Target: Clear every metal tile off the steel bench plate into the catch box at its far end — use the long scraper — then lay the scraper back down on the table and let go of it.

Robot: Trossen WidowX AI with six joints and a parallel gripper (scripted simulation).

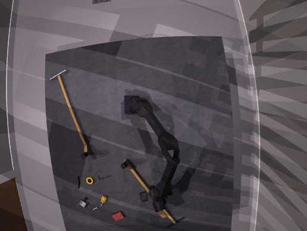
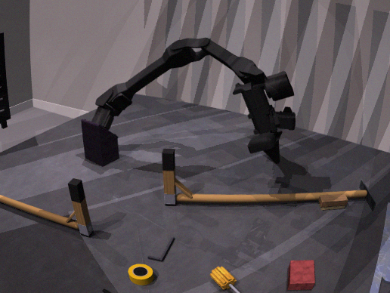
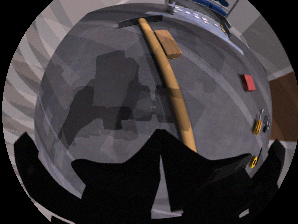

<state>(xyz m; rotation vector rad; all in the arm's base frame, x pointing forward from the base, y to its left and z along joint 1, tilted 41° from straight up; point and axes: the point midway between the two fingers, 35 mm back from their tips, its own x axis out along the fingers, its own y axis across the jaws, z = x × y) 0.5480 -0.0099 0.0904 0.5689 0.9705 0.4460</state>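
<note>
My gripper tip is now 30 mm short of the long wooden-handled scraper, 40 mm to the left of it and 30 mm above it. From my gripper tip the other things lie so: yellow-handled tool: 40 mm ahead, 380 mm to the right, 80 mm below; wooden block: 190 mm ahead, 80 mm below; red block: 180 mm ahead, 310 mm to the right, 80 mm below.
</note>
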